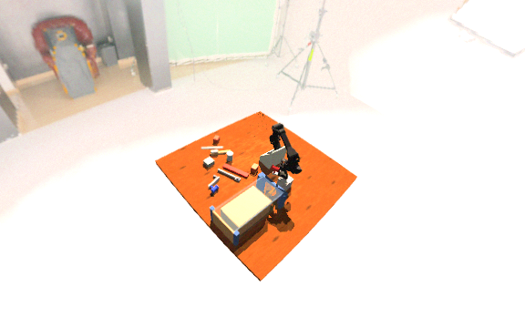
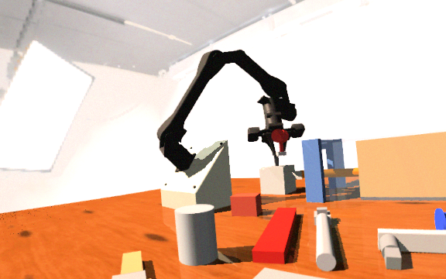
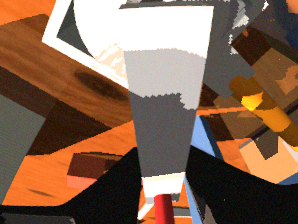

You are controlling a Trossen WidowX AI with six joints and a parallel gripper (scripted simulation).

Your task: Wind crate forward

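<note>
My gripper tip is 2 cm short of the red knob, 3 cm to the left of it and 5 cm below it. From my gripper tip the other things lie so: winch (6 cm behind, 5 cm to the left, 9 cm below); frame (12 cm ahead, 5 cm to the left, 2 cm below); clear-panelled cubby (36 cm ahead, 4 cm to the left, 1 cm below).
</note>
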